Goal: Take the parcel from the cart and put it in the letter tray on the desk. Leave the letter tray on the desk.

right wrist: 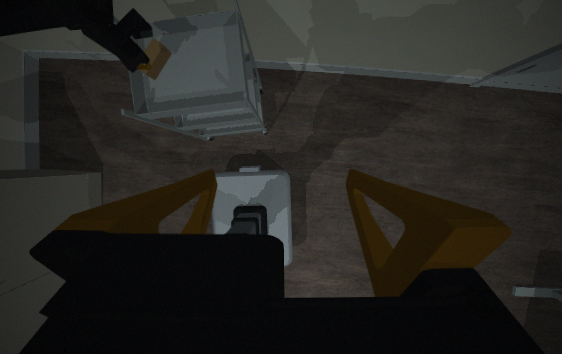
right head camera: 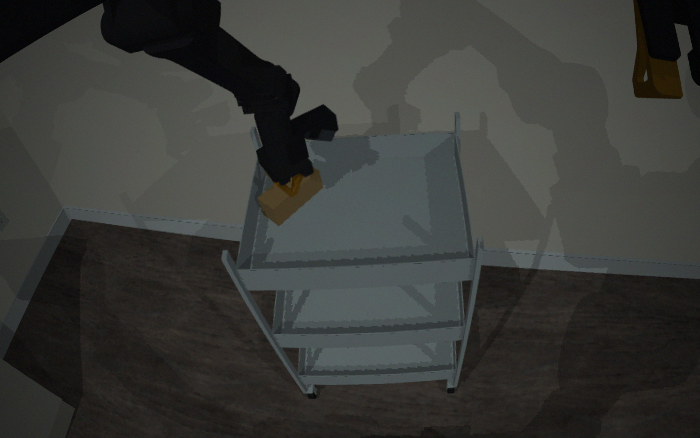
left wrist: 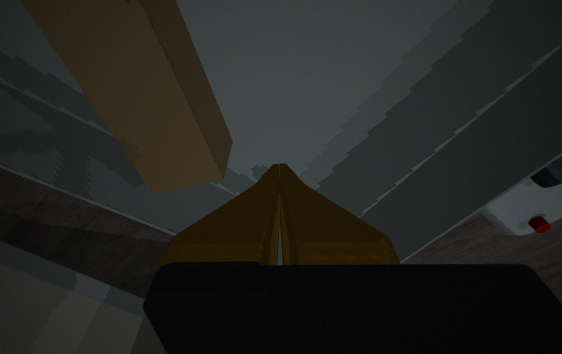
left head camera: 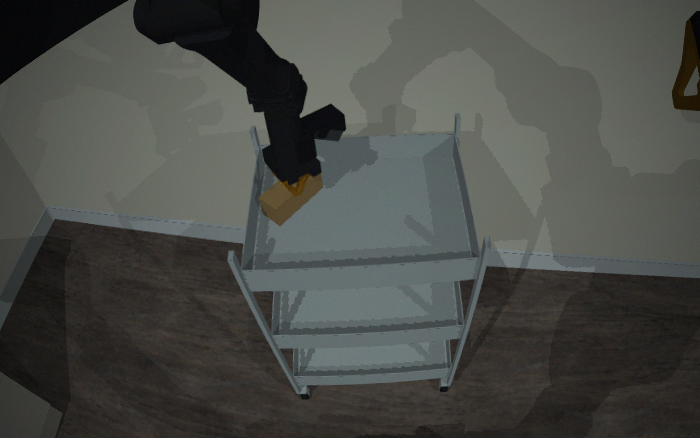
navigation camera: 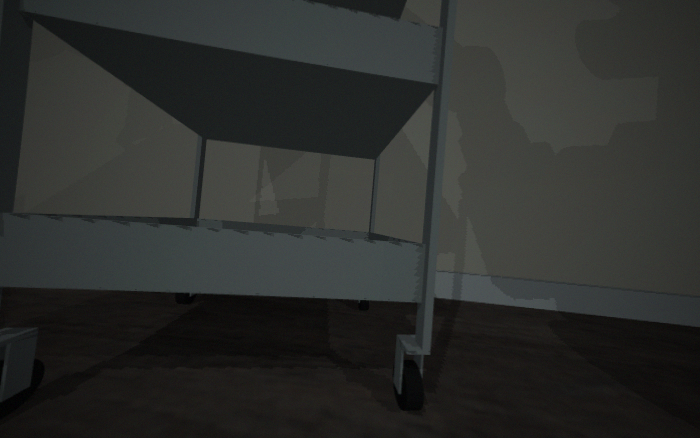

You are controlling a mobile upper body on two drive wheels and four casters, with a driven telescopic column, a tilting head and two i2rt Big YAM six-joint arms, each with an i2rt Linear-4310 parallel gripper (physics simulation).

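Frame: origin at the left arm's base, x left, y down, z back, level; millimetres.
Where they show: left gripper, between the fingertips: [right wrist: 150,68] [right head camera: 293,195] [left wrist: 279,175] [left head camera: 298,194]; right gripper, between the fingertips: [right wrist: 281,177] [right head camera: 687,96].
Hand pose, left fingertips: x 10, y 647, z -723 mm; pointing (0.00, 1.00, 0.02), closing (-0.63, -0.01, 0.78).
Each offset is from my left fingertips to the top centre of the thing. "spot": to the spot under its first point.
The parcel {dz -73, dx +35, dy +48 mm} [left head camera: 282,206] [right head camera: 281,206] [left wrist: 145,100] [right wrist: 158,60], a tan box, lies at the left side of the top tray of the grey cart [left head camera: 361,273] [right head camera: 361,276] [right wrist: 195,105] [navigation camera: 216,260]. My left gripper [left head camera: 297,193] [right head camera: 292,193] [left wrist: 279,175] is shut with its fingertips together and nothing between them. It is above the parcel in the head views; in the left wrist view the parcel lies to the left of and beyond the fingertips. My right gripper [right wrist: 281,177] is open and empty, away from the cart. The desk and letter tray cannot be made out.
The cart has two lower shelves and casters {spot: dz +127, dx -327, dy +724 mm} [navigation camera: 411,384]. A pale wall [navigation camera: 567,206] with a skirting board stands behind it. The white robot base [right wrist: 275,215] is below the right gripper. A pale box-like block [right wrist: 50,215] is at the left in the right wrist view.
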